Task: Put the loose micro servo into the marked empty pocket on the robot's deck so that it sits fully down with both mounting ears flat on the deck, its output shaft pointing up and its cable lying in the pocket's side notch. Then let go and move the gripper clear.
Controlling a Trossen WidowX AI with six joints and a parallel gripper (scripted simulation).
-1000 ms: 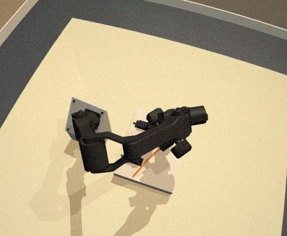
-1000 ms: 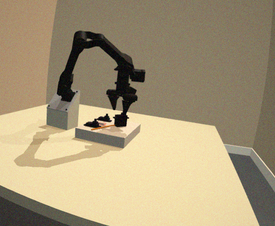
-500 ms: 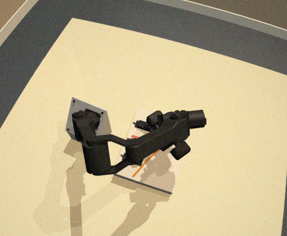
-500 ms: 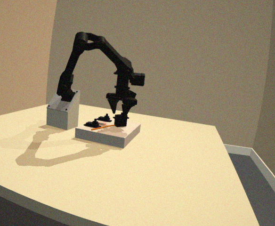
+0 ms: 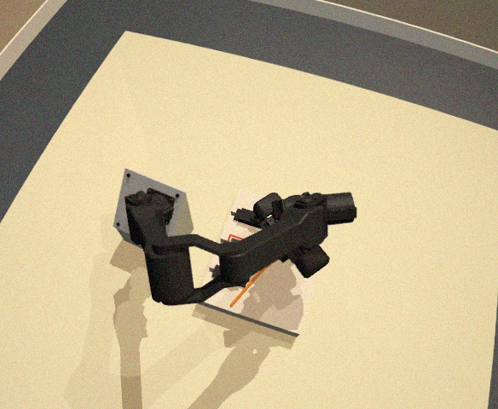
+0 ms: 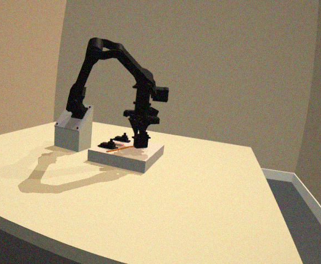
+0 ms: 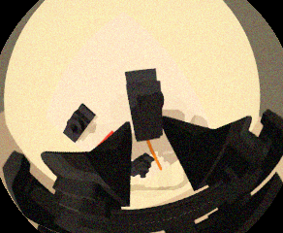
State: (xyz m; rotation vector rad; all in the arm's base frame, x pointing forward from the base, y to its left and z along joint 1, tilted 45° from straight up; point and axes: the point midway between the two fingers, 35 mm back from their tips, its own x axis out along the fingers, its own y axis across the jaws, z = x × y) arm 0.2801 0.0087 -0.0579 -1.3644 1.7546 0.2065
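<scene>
Now: the white deck block 70 mm below my gripper tip, 10 mm to the right of it and 10 mm ahead of it.
</scene>
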